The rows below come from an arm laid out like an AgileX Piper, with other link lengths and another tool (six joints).
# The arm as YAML. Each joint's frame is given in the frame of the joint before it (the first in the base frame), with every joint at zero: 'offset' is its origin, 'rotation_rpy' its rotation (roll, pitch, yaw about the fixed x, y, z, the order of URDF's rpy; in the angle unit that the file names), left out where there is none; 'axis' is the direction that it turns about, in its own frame. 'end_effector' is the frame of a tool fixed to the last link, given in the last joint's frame.
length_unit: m
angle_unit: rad
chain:
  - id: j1
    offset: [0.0, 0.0, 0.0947]
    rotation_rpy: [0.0, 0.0, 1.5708]
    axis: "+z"
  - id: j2
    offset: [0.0, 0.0, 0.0]
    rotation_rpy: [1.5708, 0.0, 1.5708]
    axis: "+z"
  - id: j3
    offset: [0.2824, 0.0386, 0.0]
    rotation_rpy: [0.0, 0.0, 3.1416]
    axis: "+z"
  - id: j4
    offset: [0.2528, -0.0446, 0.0]
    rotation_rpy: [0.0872, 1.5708, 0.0]
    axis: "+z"
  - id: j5
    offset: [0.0, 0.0, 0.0]
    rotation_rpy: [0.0, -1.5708, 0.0]
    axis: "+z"
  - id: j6
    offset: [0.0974, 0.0, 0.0]
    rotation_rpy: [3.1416, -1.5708, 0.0]
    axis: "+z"
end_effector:
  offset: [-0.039, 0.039, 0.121]
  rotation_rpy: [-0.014, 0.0, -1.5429]
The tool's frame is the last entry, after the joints.
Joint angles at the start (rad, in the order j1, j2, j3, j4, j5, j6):
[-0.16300 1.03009 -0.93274 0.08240 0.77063 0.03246]
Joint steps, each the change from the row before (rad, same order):
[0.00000 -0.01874 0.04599 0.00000 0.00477 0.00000]
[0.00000 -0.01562 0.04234 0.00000 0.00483 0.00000]
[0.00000 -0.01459 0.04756 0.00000 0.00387 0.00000]
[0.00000 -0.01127 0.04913 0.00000 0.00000 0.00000]
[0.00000 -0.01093 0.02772 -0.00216 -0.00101 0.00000]
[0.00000 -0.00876 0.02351 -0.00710 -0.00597 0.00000]
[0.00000 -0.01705 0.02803 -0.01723 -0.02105 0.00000]
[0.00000 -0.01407 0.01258 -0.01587 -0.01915 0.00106]
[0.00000 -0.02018 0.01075 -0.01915 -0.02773 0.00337]
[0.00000 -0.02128 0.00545 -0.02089 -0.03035 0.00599]
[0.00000 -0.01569 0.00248 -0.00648 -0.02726 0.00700]
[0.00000 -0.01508 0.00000 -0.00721 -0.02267 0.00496]
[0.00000 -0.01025 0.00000 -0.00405 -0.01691 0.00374]
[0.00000 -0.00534 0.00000 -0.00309 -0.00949 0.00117]
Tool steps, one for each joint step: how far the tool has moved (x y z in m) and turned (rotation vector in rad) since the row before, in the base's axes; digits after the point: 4 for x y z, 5 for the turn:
[-0.0086 0.0015 -0.0149 0.00520 0.03158 0.00039]
[-0.0080 0.0014 -0.0142 0.00514 0.03111 0.00040]
[-0.0089 0.0015 -0.0165 0.00600 0.03633 0.00032]
[-0.0087 0.0014 -0.0174 0.00614 0.03736 0.00000]
[-0.0054 0.0006 -0.0082 0.00044 0.01592 0.00023]
[-0.0040 -0.0004 -0.0061 -0.00556 0.00983 0.00067]
[-0.0033 -0.0019 -0.0030 -0.01861 -0.00710 0.00161]
[-0.0006 -0.0021 0.0023 -0.01828 -0.01785 0.00104]
[0.0003 -0.0026 0.0063 -0.02270 -0.03384 -0.00020]
[0.0011 -0.0028 0.0095 -0.02400 -0.04281 -0.00152]
[0.0014 -0.0012 0.0082 -0.00812 -0.03969 -0.00405]
[0.0010 -0.0010 0.0086 -0.00964 -0.03670 -0.00229]
[0.0007 -0.0006 0.0061 -0.00562 -0.02663 -0.00178]
[0.0004 -0.0004 0.0034 -0.00455 -0.01429 -0.00025]

